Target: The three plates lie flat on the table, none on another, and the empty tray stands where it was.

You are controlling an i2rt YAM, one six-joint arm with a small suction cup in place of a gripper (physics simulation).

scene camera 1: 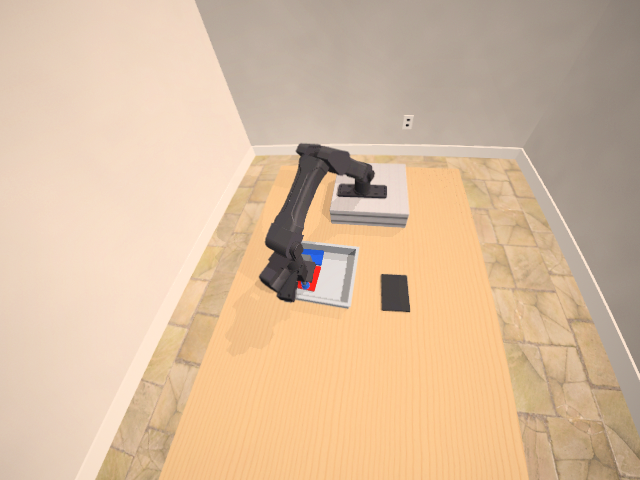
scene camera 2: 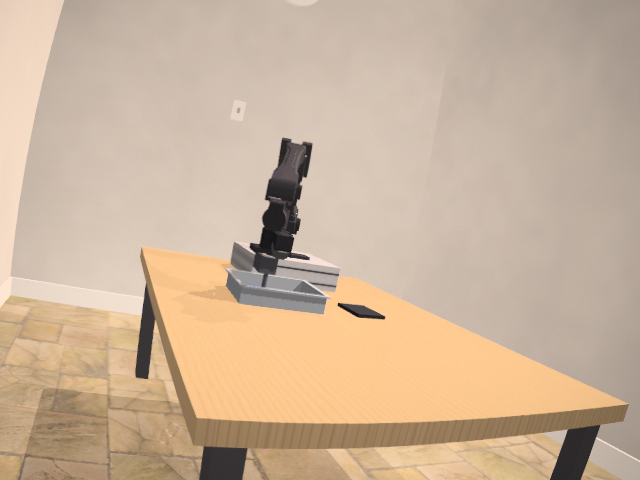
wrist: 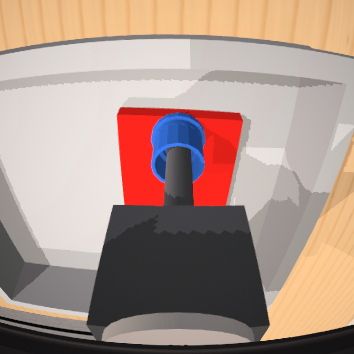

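Seen in the pictures: hand, tool point: (scene camera 1: 306, 286) (scene camera 2: 260, 301) (wrist: 178, 127); arm's base, link origin: (scene camera 1: 362, 191).
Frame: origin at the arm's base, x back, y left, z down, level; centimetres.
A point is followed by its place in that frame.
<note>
My suction cup (scene camera 1: 305, 284) {x -40.5, y -16.9, z 8.3 cm} (wrist: 178, 147) {x -40.5, y -16.9, z 8.3 cm} is blue and presses on the red plate (scene camera 1: 315, 274) {x -35.9, y -14.2, z 7.3 cm} (wrist: 137, 158) {x -39.1, y -14.5, z 7.3 cm} inside the grey tray (scene camera 1: 352, 276) {x -37.0, y -0.8, z 3.6 cm} (scene camera 2: 279, 300) {x -46.1, y -13.8, z 6.3 cm} (wrist: 105, 56) {x -46.3, y -14.6, z 3.5 cm}. The red plate casts a shadow on the tray floor and seems to hang a little above it, near the tray's left side. A blue plate (scene camera 1: 314, 256) {x -28.4, y -16.0, z 7.2 cm} lies in the tray's back left corner, partly behind my arm. A black plate (scene camera 1: 395, 292) {x -39.5, y 13.9, z 7.6 cm} (scene camera 2: 360, 310) {x -40.9, y 12.6, z 7.5 cm} lies flat on the table (scene camera 1: 335, 387) {x -70.0, y -2.3, z 8.6 cm}, right of the tray. In the scene camera 2 view the tray wall hides the cup and both coloured plates.
My arm stands on a grey platform (scene camera 1: 370, 207) {x -8.6, y 3.7, z 0.0 cm} (scene camera 2: 310, 270) {x -10.9, y 7.7, z 2.4 cm} behind the tray. The table's left edge runs close to the tray. The walls of the tray surround the cup on all sides.
</note>
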